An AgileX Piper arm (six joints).
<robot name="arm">
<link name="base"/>
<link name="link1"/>
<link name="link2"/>
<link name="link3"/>
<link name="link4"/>
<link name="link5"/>
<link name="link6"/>
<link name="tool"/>
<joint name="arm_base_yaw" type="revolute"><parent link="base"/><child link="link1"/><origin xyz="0.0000 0.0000 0.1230" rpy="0.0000 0.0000 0.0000"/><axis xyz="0 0 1"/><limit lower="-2.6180" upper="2.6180"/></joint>
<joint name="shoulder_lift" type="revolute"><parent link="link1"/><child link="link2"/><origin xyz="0.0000 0.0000 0.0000" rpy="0.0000 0.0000 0.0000"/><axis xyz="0 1 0"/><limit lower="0.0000" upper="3.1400"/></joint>
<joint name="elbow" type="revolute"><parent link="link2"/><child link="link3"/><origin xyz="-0.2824 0.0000 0.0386" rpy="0.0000 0.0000 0.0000"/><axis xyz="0 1 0"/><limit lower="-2.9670" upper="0.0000"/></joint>
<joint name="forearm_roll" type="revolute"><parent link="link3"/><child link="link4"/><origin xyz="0.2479 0.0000 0.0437" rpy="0.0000 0.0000 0.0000"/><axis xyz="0.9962 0 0.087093"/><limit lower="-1.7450" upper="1.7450"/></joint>
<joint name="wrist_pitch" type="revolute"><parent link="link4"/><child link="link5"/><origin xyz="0.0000 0.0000 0.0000" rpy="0.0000 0.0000 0.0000"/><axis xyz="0 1 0"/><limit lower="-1.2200" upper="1.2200"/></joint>
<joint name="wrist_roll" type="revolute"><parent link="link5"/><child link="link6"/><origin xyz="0.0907 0.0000 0.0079" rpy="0.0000 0.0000 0.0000"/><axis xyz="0.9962 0 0.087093"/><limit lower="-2.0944" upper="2.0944"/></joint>
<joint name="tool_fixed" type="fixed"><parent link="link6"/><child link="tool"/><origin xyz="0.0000 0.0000 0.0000" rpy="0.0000 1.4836 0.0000"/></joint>
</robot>
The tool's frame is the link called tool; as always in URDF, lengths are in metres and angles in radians.
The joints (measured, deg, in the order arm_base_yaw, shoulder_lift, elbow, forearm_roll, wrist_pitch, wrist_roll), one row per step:
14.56 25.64 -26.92 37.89 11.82 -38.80
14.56 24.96 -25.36 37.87 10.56 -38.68
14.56 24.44 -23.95 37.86 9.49 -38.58
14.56 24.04 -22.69 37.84 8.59 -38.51
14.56 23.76 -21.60 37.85 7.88 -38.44
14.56 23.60 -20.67 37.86 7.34 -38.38
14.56 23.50 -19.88 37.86 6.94 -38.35
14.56 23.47 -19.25 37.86 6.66 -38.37
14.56 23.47 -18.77 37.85 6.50 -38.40
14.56 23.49 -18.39 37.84 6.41 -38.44
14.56 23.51 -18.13 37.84 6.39 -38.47
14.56 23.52 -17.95 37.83 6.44 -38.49
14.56 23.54 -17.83 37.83 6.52 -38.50
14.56 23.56 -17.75 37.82 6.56 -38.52
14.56 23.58 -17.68 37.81 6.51 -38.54
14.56 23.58 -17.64 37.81 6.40 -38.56
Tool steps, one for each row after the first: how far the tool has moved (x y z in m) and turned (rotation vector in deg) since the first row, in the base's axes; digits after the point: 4 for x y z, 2 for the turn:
-0.0006 -0.0014 -0.0064 0.20 -0.05 -0.78
-0.0010 -0.0026 -0.0125 0.32 0.04 -1.44
-0.0011 -0.0035 -0.0182 0.37 0.21 -2.00
-0.0011 -0.0042 -0.0233 0.40 0.48 -2.43
-0.0010 -0.0047 -0.0279 0.39 0.84 -2.77
-0.0008 -0.0051 -0.0319 0.32 1.21 -3.02
-0.0005 -0.0053 -0.0352 0.20 1.57 -3.19
-0.0003 -0.0054 -0.0379 0.07 1.90 -3.29
-0.0001 -0.0054 -0.0401 -0.07 2.20 -3.34
0.0000 -0.0054 -0.0416 -0.17 2.44 -3.36
0.0000 -0.0054 -0.0428 -0.26 2.65 -3.32
0.0000 -0.0053 -0.0436 -0.33 2.84 -3.27
0.0001 -0.0052 -0.0442 -0.39 2.96 -3.25
0.0002 -0.0052 -0.0446 -0.44 3.00 -3.28
0.0002 -0.0053 -0.0447 -0.44 2.95 -3.34

